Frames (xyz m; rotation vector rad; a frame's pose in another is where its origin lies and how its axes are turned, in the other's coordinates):
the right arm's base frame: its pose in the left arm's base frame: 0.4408 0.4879 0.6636 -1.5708 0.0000 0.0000
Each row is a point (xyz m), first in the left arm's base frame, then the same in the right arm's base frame.
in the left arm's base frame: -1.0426 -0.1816 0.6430
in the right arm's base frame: -1.4834 0.0206 -0.6695
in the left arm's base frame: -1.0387 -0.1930 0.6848
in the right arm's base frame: -1.4795 -0.0212 -0.6809
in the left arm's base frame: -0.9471 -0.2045 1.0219
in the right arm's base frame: -1.3879 -0.3583 -0.6924
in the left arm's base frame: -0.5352 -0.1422 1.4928
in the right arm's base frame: -0.9760 -0.8292 -0.6301
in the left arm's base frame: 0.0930 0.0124 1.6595
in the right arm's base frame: -0.3478 -0.9959 -0.4755
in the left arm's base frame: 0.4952 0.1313 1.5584
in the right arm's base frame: 0.0544 -0.8948 -0.3566
